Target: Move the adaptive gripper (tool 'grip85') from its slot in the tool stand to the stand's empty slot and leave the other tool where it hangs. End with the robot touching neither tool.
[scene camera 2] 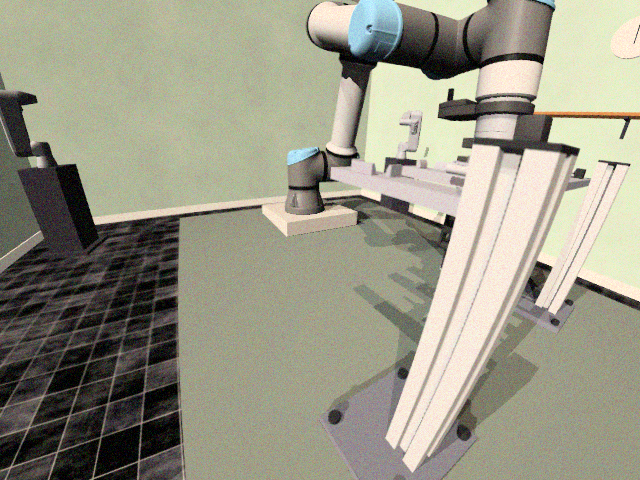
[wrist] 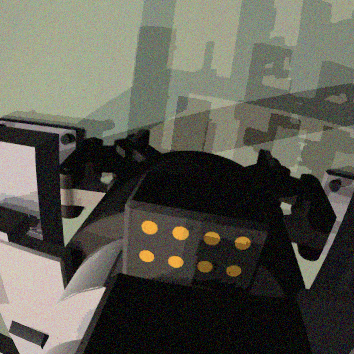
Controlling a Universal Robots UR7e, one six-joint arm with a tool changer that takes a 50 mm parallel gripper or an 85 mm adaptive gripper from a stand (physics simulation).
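Seen in the pictures: arm's base, origin of its link: [scene camera 2: 304,209].
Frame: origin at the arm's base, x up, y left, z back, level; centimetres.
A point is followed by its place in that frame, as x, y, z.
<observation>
The adaptive gripper [wrist: 202,154], a dark rounded body, hangs between light brackets of the tool stand [wrist: 342,199] @(-3.4, 32.4, -63.6) [scene camera 2: 480,258] @(20.2, -9.1, -78.1) in the wrist view. Its finger linkages spread wide to both sides, open, and nothing shows between them. A block with orange contacts [wrist: 180,233] @(25.2, 10.6, -57.6) faces the wrist camera. The robot's bare-looking wrist end [scene camera 2: 504,107] is low over the stand, beside the top of the near post; a black block [wrist: 200,315] fills the bottom of the wrist view. Whether flange and tool touch is hidden. The other tool and the empty slot cannot be made out.
The stand's far post [scene camera 2: 584,232] @(14.2, 35.8, -68.1) is at the right. A light beam [scene camera 2: 398,186] @(23.3, -11.4, -71.8) runs behind the near post. The robot base [scene camera 2: 305,193] @(7.7, -1.1, -5.4) stands on a pale plinth [scene camera 2: 320,224] @(-2.1, 2.8, -11.9). Another arm on a dark pedestal [scene camera 2: 56,206] is at far left.
</observation>
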